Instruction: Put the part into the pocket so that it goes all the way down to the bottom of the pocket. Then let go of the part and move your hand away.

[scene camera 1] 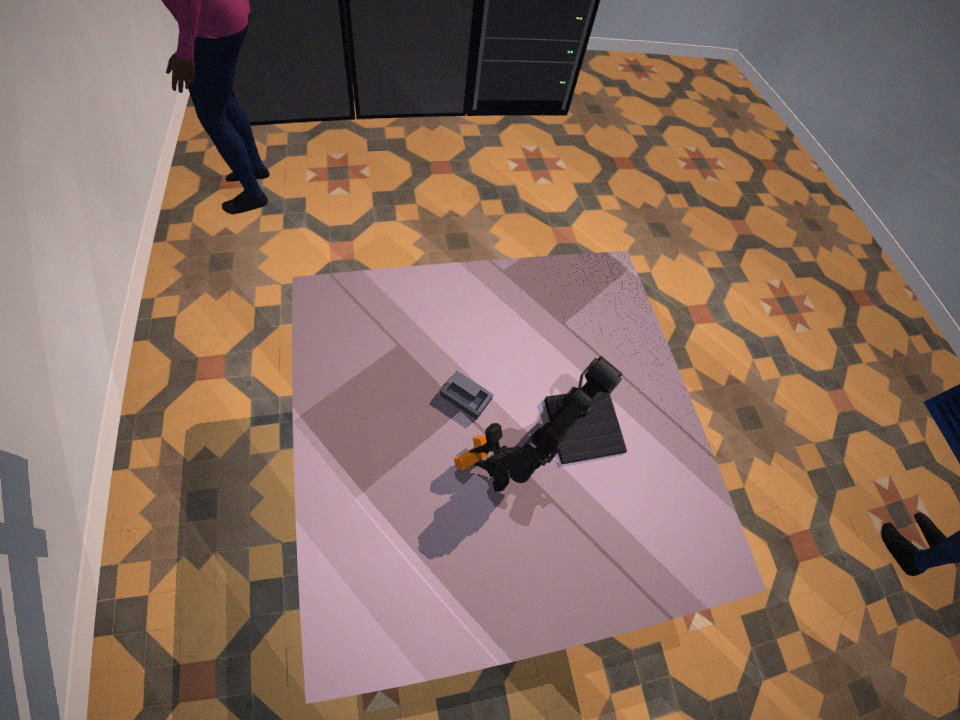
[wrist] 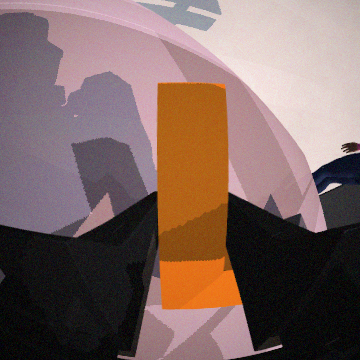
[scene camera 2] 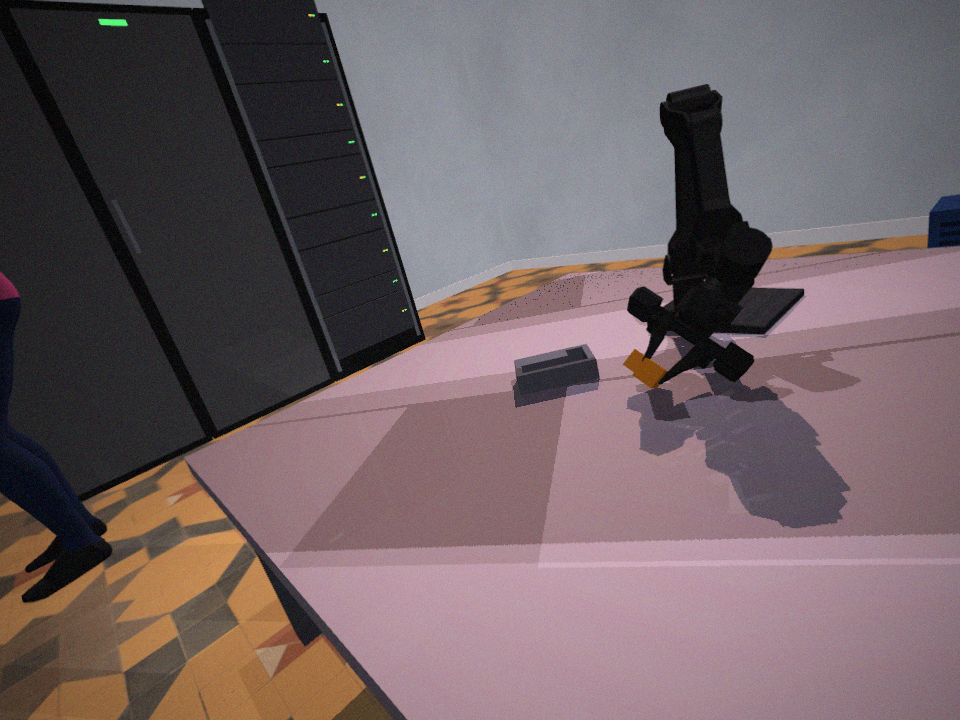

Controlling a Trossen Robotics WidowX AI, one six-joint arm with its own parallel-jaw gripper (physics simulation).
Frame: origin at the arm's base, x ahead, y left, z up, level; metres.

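Seen in the pictures: gripper, fingertip midpoint: (scene camera 1: 470, 456) (wrist: 189, 198) (scene camera 2: 649, 376).
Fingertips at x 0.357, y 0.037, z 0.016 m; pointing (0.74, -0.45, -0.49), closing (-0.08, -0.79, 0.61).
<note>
Offsets run from my fingertips to a thing's top centre. Level surfaces: height alone.
The orange part {0.009 m right, 0.004 m back, 0.046 m up} (scene camera 1: 467, 460) (scene camera 2: 642, 369) (wrist: 192, 150) is a rectangular bar. My gripper (scene camera 1: 482, 451) (scene camera 2: 653, 371) (wrist: 189, 198) is shut on it, with a black finger on each side. In the second scene view the part is tilted and held a little above the table, apart from its shadow. The grey block with the pocket {0.196 m right, 0.066 m back, 0.003 m down} (scene camera 1: 457, 403) (scene camera 2: 555, 377) stands on the table, to the left of the part in the second scene view and up-left of the gripper in the first. Its long pocket opens upward. The part and the block are apart. The block does not show in the wrist view.
The pink table {0.039 m down} (scene camera 1: 372, 620) (scene camera 2: 659, 620) carries the block and the arm's black base plate (scene camera 1: 593, 434) (scene camera 2: 767, 310). Dark cabinets (scene camera 1: 410, 62) (scene camera 2: 116, 193) stand beyond the table. A person (scene camera 1: 221, 85) stands at upper left in the first scene view.
</note>
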